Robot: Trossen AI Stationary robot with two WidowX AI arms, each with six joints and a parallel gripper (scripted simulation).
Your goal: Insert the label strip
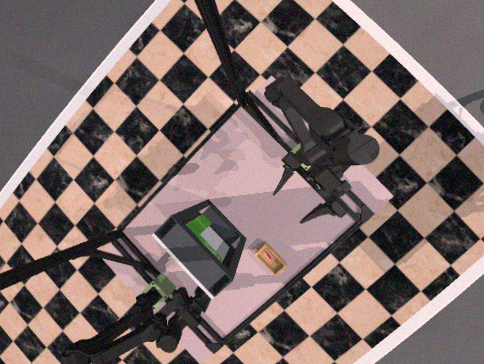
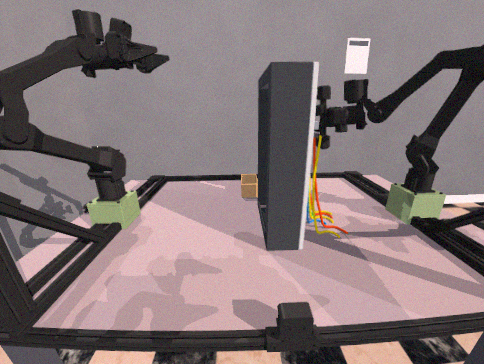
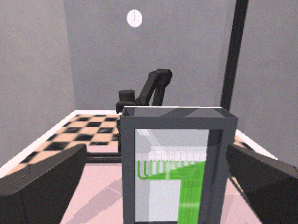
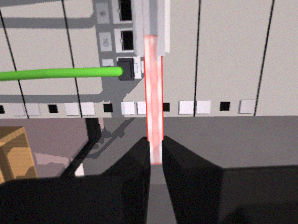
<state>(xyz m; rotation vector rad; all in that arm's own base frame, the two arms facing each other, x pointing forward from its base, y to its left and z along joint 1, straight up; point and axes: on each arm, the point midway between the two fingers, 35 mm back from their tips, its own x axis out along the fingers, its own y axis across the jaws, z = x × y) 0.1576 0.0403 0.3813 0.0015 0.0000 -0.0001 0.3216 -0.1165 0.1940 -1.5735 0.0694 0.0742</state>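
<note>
The rack panel lies 13 cm behind my right hand, 7 cm to the left of it and 8 cm below it. The rest, counted from my right hand: label strip (3 cm behind, 2 cm to the left).
</note>
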